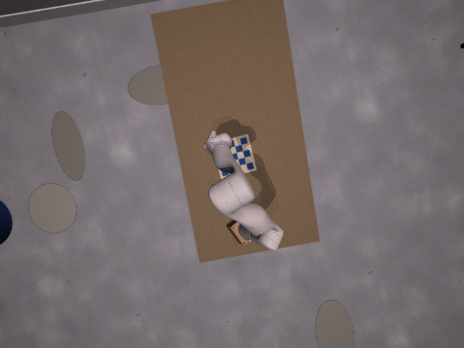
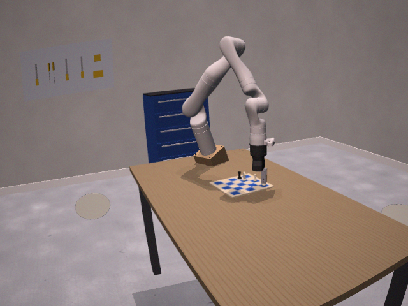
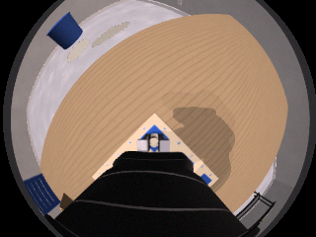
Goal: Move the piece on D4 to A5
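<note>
Right now the white piece is 1 cm below my hand. Round my hand: blue-and-cream chessboard 8 cm behind, 8 cm to the right, 3 cm below; black piece 15 cm behind, 4 cm to the right, 2 cm below.
</note>
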